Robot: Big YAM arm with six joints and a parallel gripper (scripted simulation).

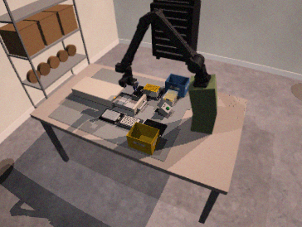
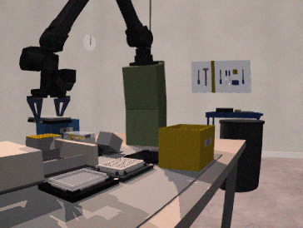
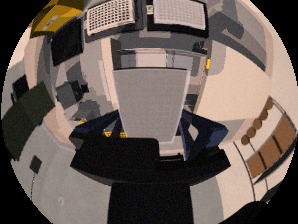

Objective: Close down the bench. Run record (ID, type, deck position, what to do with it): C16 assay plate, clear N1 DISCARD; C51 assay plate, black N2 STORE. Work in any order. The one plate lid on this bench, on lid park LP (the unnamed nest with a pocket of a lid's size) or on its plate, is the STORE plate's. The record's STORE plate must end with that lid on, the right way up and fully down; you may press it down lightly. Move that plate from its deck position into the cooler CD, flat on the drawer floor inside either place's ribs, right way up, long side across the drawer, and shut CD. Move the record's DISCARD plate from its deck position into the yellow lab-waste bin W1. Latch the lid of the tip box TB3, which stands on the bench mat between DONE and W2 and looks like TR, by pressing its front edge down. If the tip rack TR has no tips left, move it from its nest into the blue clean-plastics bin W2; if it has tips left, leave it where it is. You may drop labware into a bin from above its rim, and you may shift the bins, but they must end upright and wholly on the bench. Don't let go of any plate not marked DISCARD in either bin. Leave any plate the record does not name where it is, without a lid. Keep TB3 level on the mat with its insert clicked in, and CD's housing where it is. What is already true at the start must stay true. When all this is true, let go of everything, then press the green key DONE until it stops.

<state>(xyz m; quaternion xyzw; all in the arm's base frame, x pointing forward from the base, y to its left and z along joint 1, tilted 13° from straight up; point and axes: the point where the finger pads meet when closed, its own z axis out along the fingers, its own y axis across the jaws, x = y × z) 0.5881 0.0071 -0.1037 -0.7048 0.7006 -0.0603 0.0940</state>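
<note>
The cooler drawer lies 120 mm below my hand, 30 mm ahead of it and 20 mm to the left of it. The rest, counted from my hand: cooler CD: 170 mm ahead, 110 mm below, 30 mm to the left; black plate: right at my hand; clear plate lid: right at my hand.
</note>
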